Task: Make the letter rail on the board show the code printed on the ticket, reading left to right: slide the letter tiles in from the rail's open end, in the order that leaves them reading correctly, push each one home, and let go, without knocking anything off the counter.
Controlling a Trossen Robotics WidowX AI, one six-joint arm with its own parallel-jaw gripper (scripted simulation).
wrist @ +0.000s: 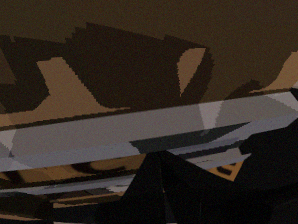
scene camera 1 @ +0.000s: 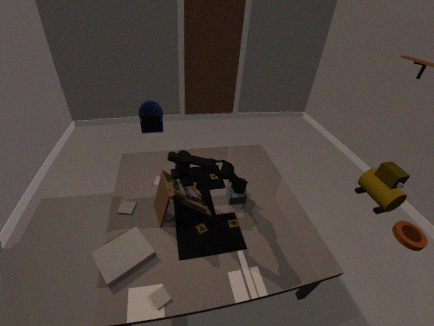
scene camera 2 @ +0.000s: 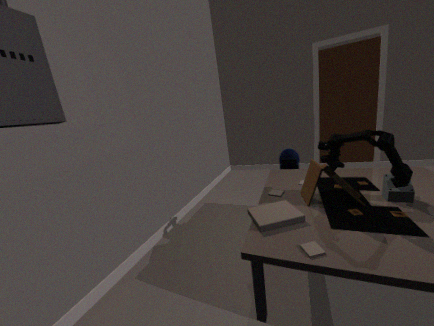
Scene:
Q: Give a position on a black mat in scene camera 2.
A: At 336,202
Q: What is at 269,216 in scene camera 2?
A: A flat grey box.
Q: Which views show the flat grey box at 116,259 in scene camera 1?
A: Scene camera 1 and scene camera 2 only.

